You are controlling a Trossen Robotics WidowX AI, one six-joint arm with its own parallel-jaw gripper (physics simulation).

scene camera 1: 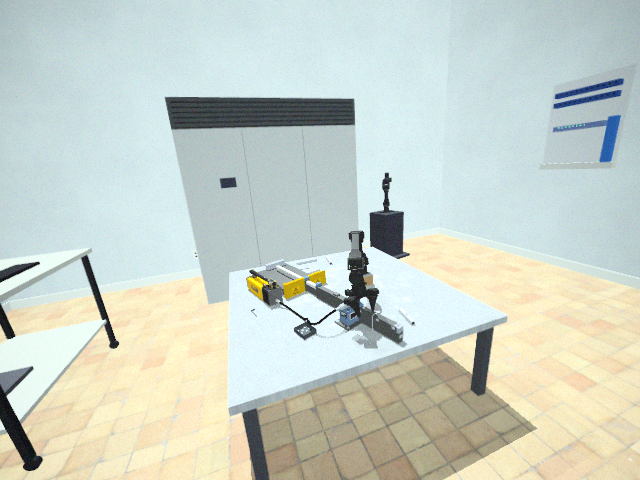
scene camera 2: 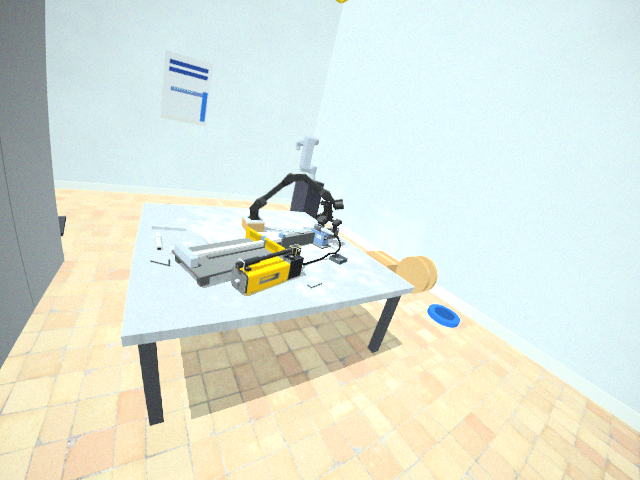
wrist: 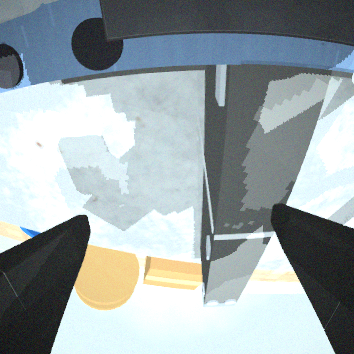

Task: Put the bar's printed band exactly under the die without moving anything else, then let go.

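Seen in the pictures: gripper, between the fingertips: (scene camera 1: 366, 314) (wrist: 180, 219); arm's base, origin of its link: (scene camera 1: 362, 273) (scene camera 2: 253, 218).
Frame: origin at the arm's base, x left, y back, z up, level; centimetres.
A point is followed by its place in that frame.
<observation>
A long dark grey bar (scene camera 1: 385, 326) @[x 49.9, y -27.7, z -1.5 cm] (scene camera 2: 298, 238) @[x 12.2, y -32.9, z -1.4 cm] (wrist: 235, 150) @[x 36.8, y -28.9, z 0.7 cm] runs through a blue head (scene camera 1: 348, 315) @[x 34.4, y -36.5, z -0.4 cm] (scene camera 2: 320, 238) @[x 28.5, y -35.6, z -1.6 cm] (wrist: 50, 37) @[x 33.1, y -34.4, z 1.9 cm]. Its thin white printed band (scene camera 1: 372, 320) @[x 42.3, y -28.5, z -2.1 cm] (wrist: 242, 236) @[x 42.2, y -27.0, z 0.8 cm] shows on the free-end side, apart from the head. The die cannot be made out; a dark block (wrist: 225, 17) covers part of the head in the wrist view. My gripper (scene camera 1: 365, 312) @[x 40.5, y -30.6, z 1.1 cm] (scene camera 2: 328, 228) @[x 40.5, y -30.6, z 1.1 cm] (wrist: 180, 219) @[x 40.5, y -30.6, z 1.1 cm] is open and empty, pointing down close over the bar beside the head. In the wrist view the bar lies nearer the right finger, whose tip overlaps the band's right end.
A yellow unit (scene camera 1: 262, 290) @[x -15.9, y -62.8, z 0.9 cm] (scene camera 2: 268, 277) @[x -29.1, y -64.7, z -1.6 cm] stands by yellow guard plates (scene camera 1: 294, 287) @[x -11.5, y -44.0, z -1.2 cm] at the bar's far side. A black cable runs to a small dark box (scene camera 1: 305, 329) @[x 23.7, y -54.9, z -6.7 cm] (scene camera 2: 338, 258) @[x 27.5, y -54.2, z -6.6 cm] near the head. A white rod (scene camera 1: 406, 316) @[x 46.3, y -10.1, z -5.0 cm] lies right of the bar in scene view 1.
</observation>
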